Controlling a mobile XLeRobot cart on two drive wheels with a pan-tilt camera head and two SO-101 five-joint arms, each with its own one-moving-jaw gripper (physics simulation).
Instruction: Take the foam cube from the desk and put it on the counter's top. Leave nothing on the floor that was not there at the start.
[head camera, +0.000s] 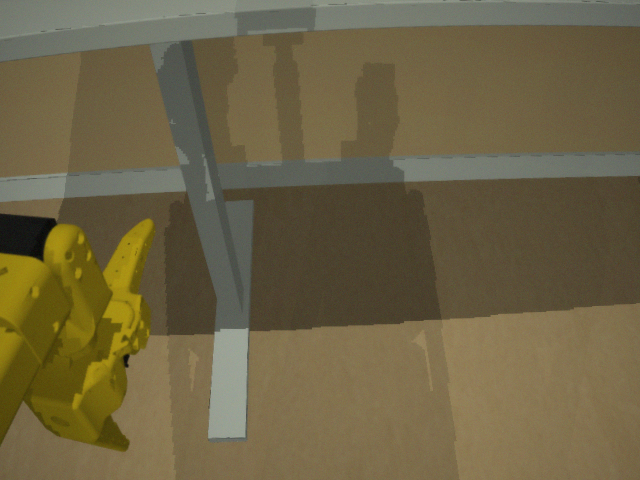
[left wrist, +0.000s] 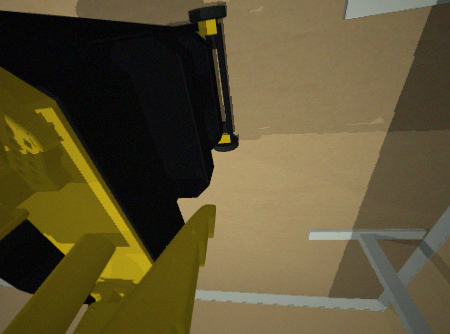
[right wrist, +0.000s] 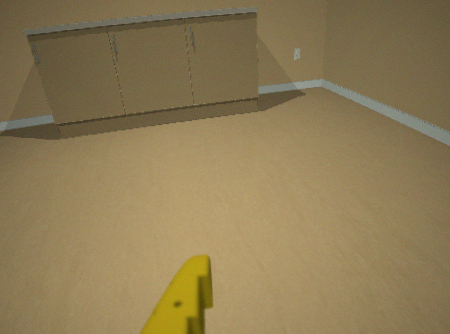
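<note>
The foam cube does not show in these views. The white desk (head camera: 439, 16) crosses the top of the head view as a front edge with a narrow strip of its top. The counter (right wrist: 150, 70) stands against the far wall in the right wrist view, with a thin pale top (right wrist: 145, 21). My left gripper (head camera: 138, 334) (left wrist: 205, 225) is wide open and empty, below the desk edge at the left of the head view. My right gripper (right wrist: 200, 275) is fully open and empty, with one notched jaw showing, pointing toward the counter across the floor.
The desk's slanting leg (head camera: 178, 103) and long foot (head camera: 230, 382) (left wrist: 330, 235) stand near the left gripper. The black cart body (left wrist: 145, 125) fills the upper left of the left wrist view, with small wheels (left wrist: 207, 11) beside it. Pale baseboards (head camera: 516, 167) (right wrist: 395, 112) run along the walls.
</note>
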